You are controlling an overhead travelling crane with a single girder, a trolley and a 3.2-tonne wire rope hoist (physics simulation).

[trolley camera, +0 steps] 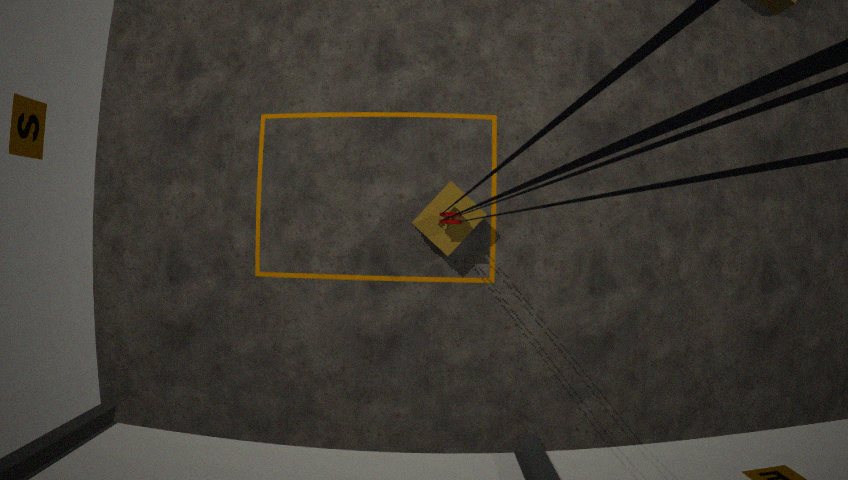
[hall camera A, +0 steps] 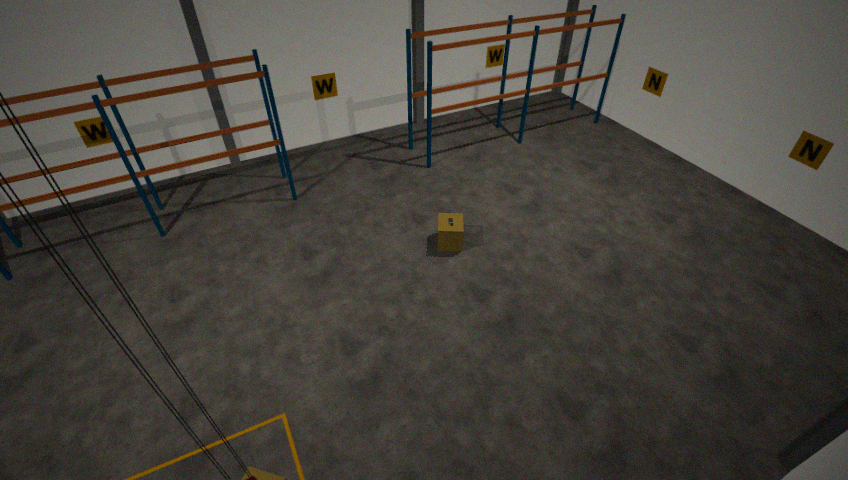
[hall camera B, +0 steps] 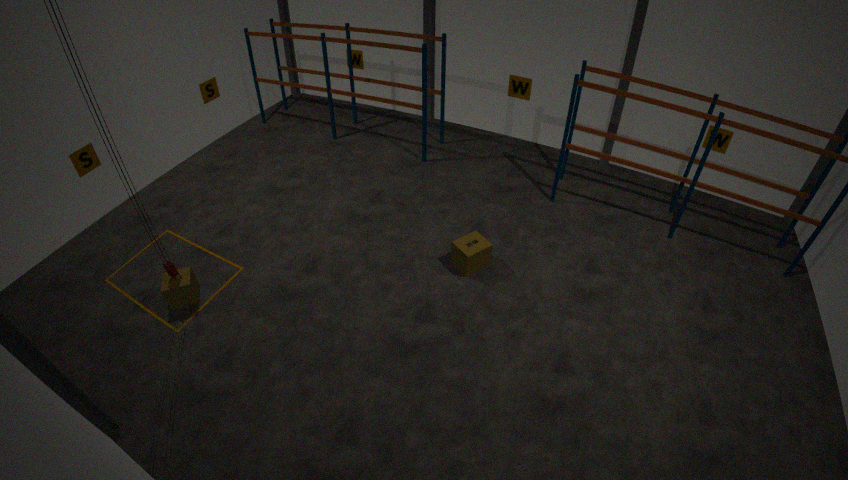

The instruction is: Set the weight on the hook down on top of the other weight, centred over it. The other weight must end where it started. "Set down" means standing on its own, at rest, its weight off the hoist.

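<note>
The weight on the hook, a yellow block (hall camera A: 268, 474) (hall camera B: 183, 293) (trolley camera: 429, 221), is inside the orange floor outline near one corner, with its shadow beside and below it. It seems to hang a little above the floor, but the gap is hard to tell. My red hook block (hall camera A: 251, 477) (hall camera B: 171, 270) (trolley camera: 450, 218) is at its top and holds it; the hook itself is too small to see clearly. The ropes run at a slant. The other weight, a yellow block (hall camera A: 450, 239) (hall camera B: 470, 262) (trolley camera: 775, 4), stands upright on the floor well apart; part of it shows in the trolley camera.
The orange outline (hall camera A: 205, 446) (hall camera B: 136, 255) (trolley camera: 378, 114) is marked on the floor around the hooked weight. Two blue and orange racks (hall camera A: 429, 107) (hall camera A: 132, 172) (hall camera B: 424, 104) (hall camera B: 696, 175) stand along the wall with W signs, beyond the other weight.
</note>
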